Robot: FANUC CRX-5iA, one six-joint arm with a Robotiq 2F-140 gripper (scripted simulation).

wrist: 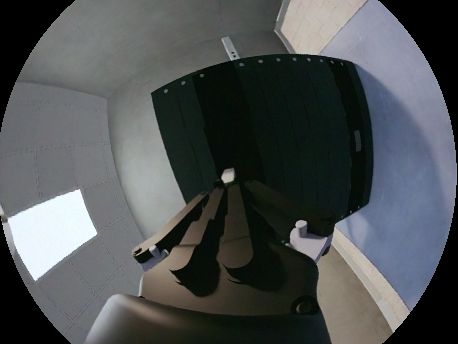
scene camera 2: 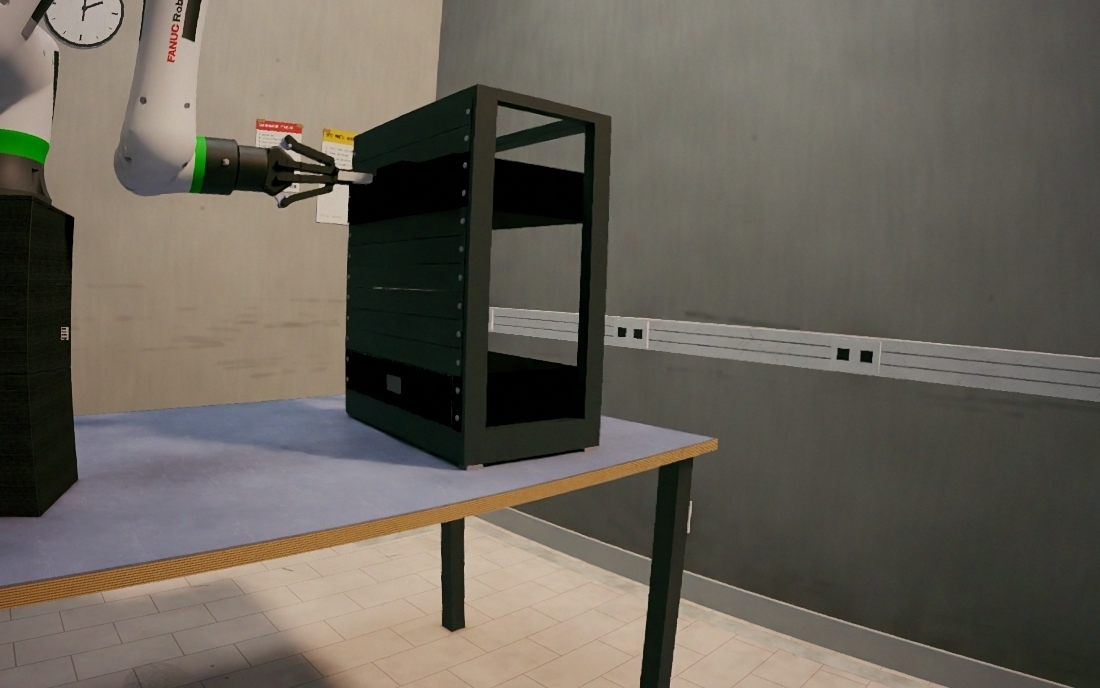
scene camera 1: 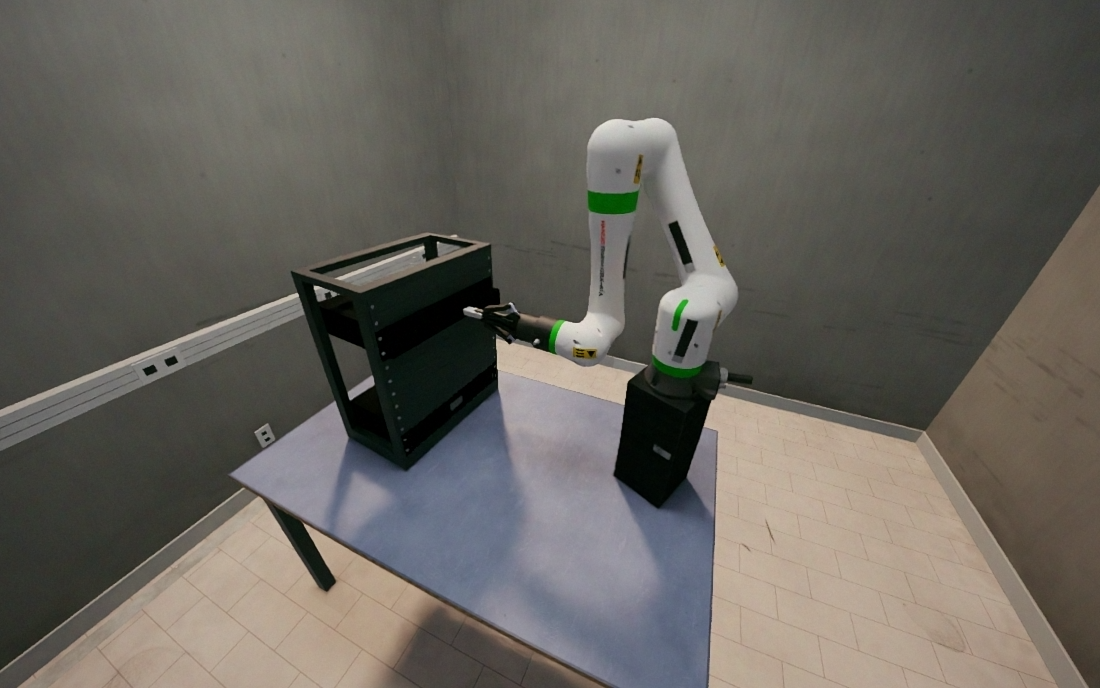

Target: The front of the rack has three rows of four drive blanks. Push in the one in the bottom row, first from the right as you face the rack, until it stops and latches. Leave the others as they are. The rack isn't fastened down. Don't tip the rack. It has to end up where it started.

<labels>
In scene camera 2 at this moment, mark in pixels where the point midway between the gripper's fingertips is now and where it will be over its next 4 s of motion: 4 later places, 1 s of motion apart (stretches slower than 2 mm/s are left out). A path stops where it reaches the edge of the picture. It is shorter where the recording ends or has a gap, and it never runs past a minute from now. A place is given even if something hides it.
My gripper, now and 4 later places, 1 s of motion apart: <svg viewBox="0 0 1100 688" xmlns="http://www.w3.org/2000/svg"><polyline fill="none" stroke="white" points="369,179 379,187 400,196 417,198 427,199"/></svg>
</labels>
